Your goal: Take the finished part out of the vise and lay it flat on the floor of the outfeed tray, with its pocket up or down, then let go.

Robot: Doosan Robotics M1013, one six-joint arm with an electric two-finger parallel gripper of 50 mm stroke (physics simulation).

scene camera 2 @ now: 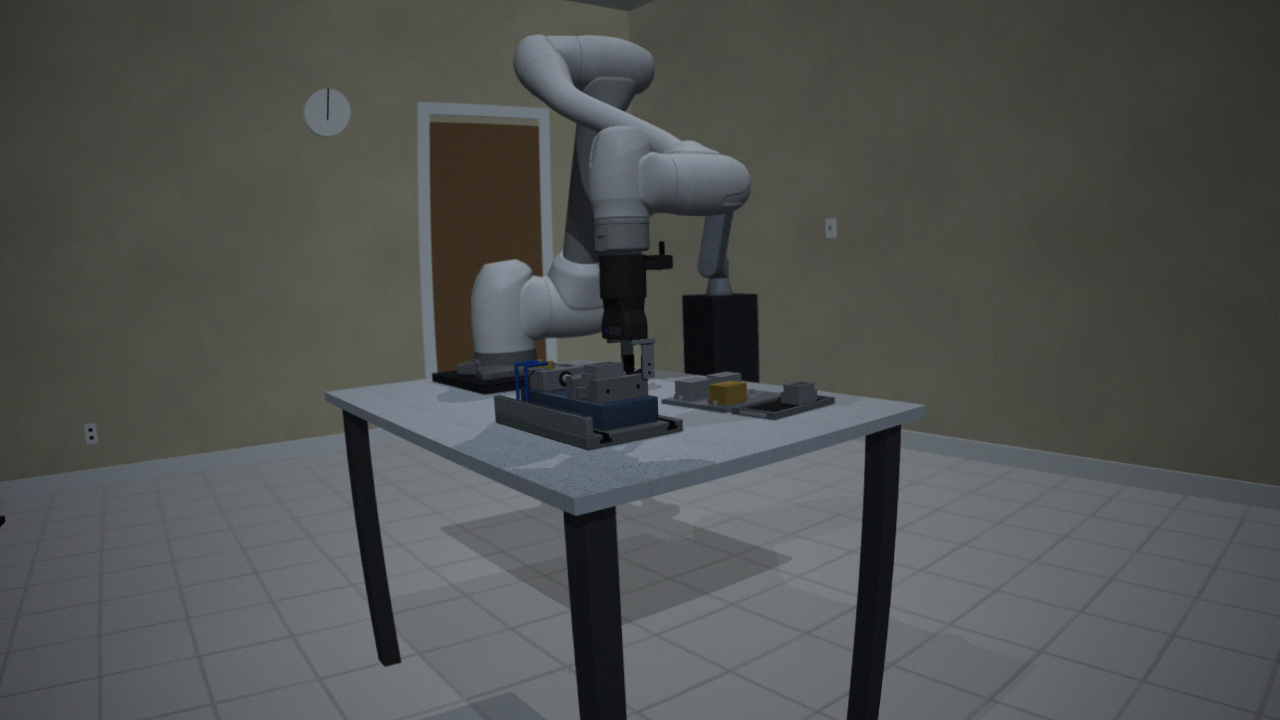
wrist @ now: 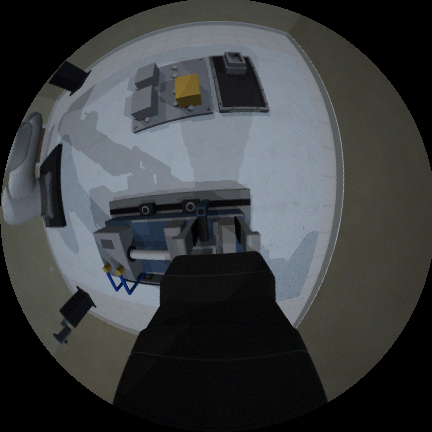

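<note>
My gripper points straight down into the vise, its fingers wide apart but shut on the finished part. The part is at jaw level and mostly hidden by the gripper and jaws; its pocket cannot be made out. In the wrist view, the grey fixed jaw shows between the fingers, and the moving jaw is beside the left finger. The outfeed tray, dark-floored with a grey rim, lies across the table, away from the gripper. A grey pocketed block sits at its far end.
A grey plate beside the tray carries a yellow block and two grey blocks. A dark post with a blue top stands close to the fingers. Blue hoses rise at the vise's cylinder end.
</note>
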